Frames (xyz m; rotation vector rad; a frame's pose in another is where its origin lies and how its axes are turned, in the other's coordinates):
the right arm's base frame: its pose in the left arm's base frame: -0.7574 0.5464 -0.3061 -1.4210 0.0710 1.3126
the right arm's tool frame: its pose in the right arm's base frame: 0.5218 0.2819 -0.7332 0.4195 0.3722 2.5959
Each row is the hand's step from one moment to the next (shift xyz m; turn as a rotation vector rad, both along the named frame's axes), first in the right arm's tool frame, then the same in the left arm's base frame.
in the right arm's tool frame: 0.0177 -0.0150 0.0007 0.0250 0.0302 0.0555
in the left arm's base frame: -0.0174 -0.0129 -0.0083 -0.0458 0.0407 0.0294
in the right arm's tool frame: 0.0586 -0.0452 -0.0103 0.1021 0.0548 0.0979
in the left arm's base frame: -0.0495 -0.0517 -0.0216 -0.1264 0.0424 0.0723
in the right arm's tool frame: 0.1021 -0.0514 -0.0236 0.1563 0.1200 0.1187
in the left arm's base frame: -0.0775 -0.0866 -0.0114 -0.1683 0.0504 0.1485
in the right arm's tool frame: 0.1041 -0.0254 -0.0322 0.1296 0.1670 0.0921
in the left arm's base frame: -0.0689 -0.0869 0.0147 -0.1224 0.0564 0.1871
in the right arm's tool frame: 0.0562 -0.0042 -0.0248 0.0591 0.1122 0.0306
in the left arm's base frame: -0.0310 -0.0501 0.0178 -0.0421 0.0270 0.1205
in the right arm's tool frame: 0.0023 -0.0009 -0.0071 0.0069 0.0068 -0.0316
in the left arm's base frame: 0.0021 -0.0072 0.0008 0.0141 -0.0270 0.0127
